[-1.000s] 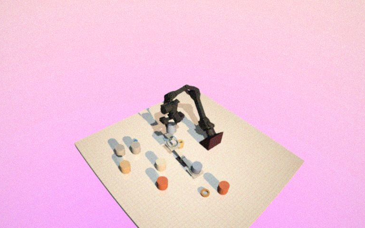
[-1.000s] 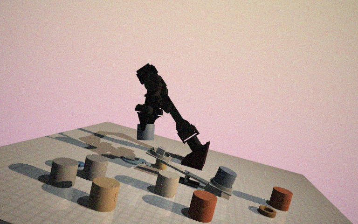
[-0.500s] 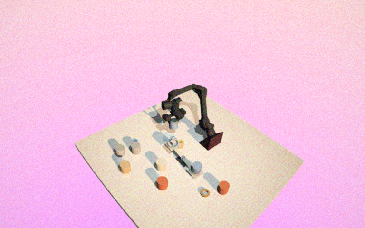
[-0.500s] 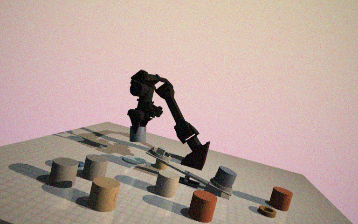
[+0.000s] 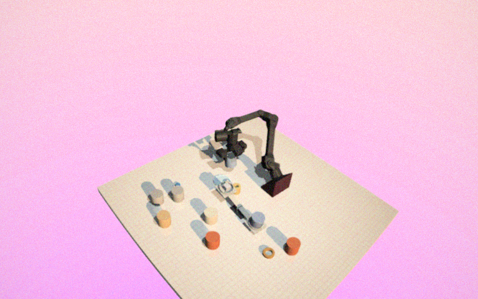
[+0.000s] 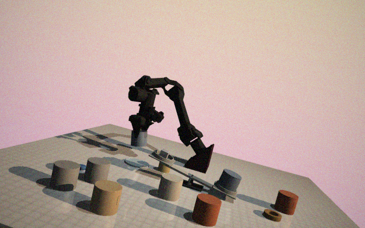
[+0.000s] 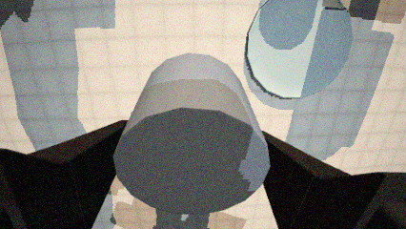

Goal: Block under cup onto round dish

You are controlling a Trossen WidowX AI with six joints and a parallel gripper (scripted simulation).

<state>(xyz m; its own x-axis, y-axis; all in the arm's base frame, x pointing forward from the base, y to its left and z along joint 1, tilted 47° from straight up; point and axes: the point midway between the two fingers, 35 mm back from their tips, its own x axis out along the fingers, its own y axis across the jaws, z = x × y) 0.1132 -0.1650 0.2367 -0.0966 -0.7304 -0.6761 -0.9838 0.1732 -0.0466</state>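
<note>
Right now the pale block is 170 mm ahead of my gripper tip and 150 mm to the left of it. Round my gripper tip: short yellow tube (100 mm ahead, 150 mm to the left, 70 mm below); then round dish (100 mm ahead, 40 mm to the left, 90 mm below); then grey-blue cup (210 mm ahead, 420 mm to the left, 30 mm below).
</note>
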